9 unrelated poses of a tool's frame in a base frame.
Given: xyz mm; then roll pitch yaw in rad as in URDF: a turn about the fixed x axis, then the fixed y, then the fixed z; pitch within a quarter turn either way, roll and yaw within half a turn.
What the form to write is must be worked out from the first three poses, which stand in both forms.
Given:
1: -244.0, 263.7, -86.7, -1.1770, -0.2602, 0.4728
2: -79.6, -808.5, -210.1, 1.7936, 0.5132, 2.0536
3: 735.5, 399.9, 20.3, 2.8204, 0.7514, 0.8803
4: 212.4, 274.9, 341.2, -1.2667, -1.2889, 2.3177
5: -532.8, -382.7, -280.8, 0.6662, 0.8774, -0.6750
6: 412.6, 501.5, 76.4, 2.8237, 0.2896, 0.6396
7: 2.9, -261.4, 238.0, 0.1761, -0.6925, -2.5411
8: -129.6, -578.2, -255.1, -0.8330, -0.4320, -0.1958
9: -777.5, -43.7, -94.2, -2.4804, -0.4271, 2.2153
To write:
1: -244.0, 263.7, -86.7, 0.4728, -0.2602, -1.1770
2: -79.6, -808.5, -210.1, 2.0536, 0.5132, 1.7936
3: 735.5, 399.9, 20.3, 0.8803, 0.7514, 2.8204
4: 212.4, 274.9, 341.2, 2.3177, -1.2889, -1.2667
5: -532.8, -382.7, -280.8, -0.6750, 0.8774, 0.6662
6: 412.6, 501.5, 76.4, 0.6396, 0.2896, 2.8237
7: 2.9, -261.4, 238.0, -2.5411, -0.6925, 0.1761
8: -129.6, -578.2, -255.1, -0.1958, -0.4320, -0.8330
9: -777.5, -43.7, -94.2, 2.2153, -0.4271, -2.4804
